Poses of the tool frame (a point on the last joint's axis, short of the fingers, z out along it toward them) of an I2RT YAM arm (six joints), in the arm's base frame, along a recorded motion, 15 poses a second.
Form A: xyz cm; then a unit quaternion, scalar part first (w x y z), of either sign.
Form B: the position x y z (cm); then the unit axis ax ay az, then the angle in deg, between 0 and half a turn. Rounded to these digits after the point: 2 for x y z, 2 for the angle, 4 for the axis.
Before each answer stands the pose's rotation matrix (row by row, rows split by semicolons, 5 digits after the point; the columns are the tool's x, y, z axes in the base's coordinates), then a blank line. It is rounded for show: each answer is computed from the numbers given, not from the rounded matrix.
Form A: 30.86 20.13 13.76 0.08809 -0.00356 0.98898 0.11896
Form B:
-0.98446 -0.02800 0.17339; 0.01392 0.97167 0.23592; -0.17508 0.23467 -0.95618

30.86 20.13 13.76 -0.0036 0.9928 0.1194 169.89
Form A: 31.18 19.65 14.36 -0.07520 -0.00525 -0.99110 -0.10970
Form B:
-0.98863 -0.00609 0.15021; 0.02691 0.97588 0.21666; -0.14791 0.21824 -0.96462

31.18 19.65 14.36 0.0053 0.9939 0.1100 171.37
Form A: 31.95 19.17 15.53 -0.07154 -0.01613 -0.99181 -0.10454
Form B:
-0.98924 0.01704 0.14528; 0.04695 0.97762 0.20506; -0.13854 0.20968 -0.96791

31.95 19.17 15.53 0.0162 0.9944 0.1048 171.80
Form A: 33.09 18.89 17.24 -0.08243 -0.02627 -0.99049 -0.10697
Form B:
-0.98503 0.03441 0.16891; 0.06968 0.97573 0.20758; -0.15767 0.21624 -0.96353

33.09 18.89 17.24 0.0264 0.9939 0.1073 170.54
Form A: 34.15 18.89 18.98 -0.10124 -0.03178 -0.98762 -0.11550
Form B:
-0.97748 0.03939 0.20732; 0.08616 0.97130 0.22171; -0.19263 0.23458 -0.95282

34.15 18.89 18.98 0.0319 0.9927 0.1161 168.38
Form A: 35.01 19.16 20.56 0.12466 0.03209 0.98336 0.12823
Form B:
-0.96686 0.03114 0.25340; 0.09508 0.96505 0.24419; -0.23694 0.26019 -0.93603

35.01 19.16 20.56 0.0323 0.9911 0.1292 165.68
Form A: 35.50 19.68 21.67 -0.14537 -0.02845 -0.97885 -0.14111
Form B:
-0.95612 0.01467 0.29262; 0.09672 0.95856 0.26798; -0.27656 0.28452 -0.91791

35.50 19.68 21.67 0.0288 0.9894 0.1426 163.28
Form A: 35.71 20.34 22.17 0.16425 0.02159 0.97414 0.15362
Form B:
-0.94511 -0.00840 0.32664; 0.09253 0.95187 0.29220; -0.31337 0.30639 -0.89884

35.71 20.34 22.17 0.0219 0.9876 0.1557 161.09
